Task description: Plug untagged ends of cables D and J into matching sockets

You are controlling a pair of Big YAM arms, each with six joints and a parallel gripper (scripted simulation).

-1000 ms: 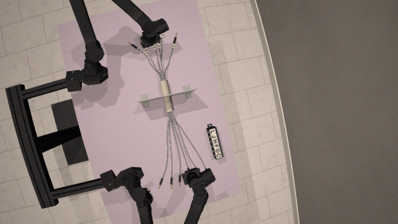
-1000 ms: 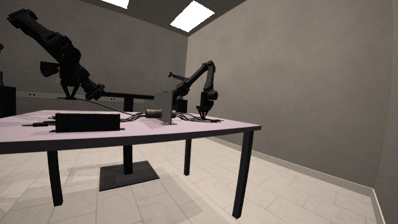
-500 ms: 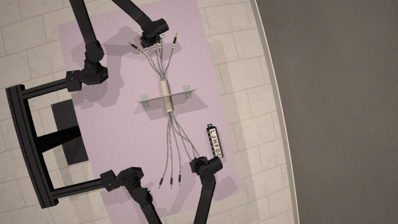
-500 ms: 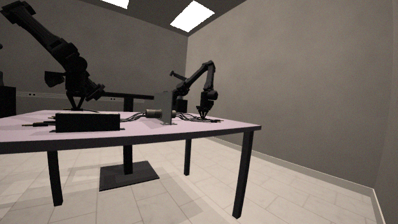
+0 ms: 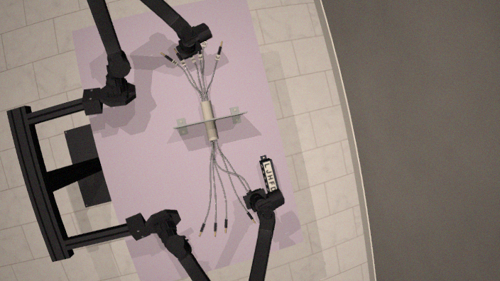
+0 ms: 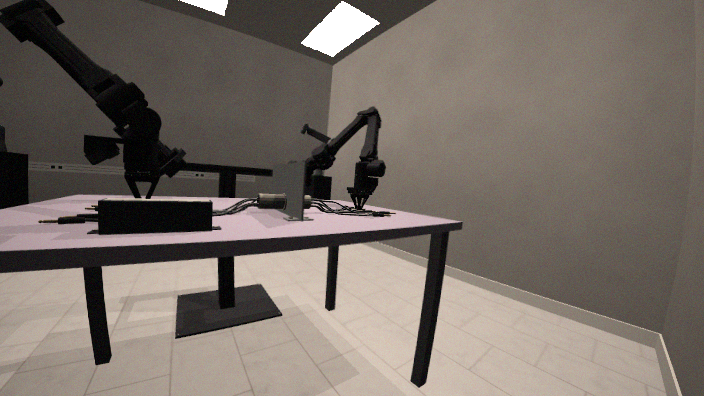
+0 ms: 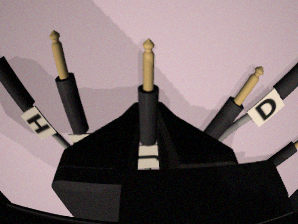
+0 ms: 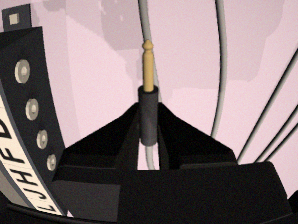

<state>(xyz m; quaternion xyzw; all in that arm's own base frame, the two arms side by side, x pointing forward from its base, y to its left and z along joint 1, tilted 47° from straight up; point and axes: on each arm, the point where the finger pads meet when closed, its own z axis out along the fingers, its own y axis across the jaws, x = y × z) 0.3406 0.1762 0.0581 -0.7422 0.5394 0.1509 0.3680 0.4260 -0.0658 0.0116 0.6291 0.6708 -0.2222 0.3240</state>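
Now: left hand 1 cm to the right of the tagged plug. The rest, counted from my left hand: untagged cable plug: 16 cm behind, 86 cm to the right.
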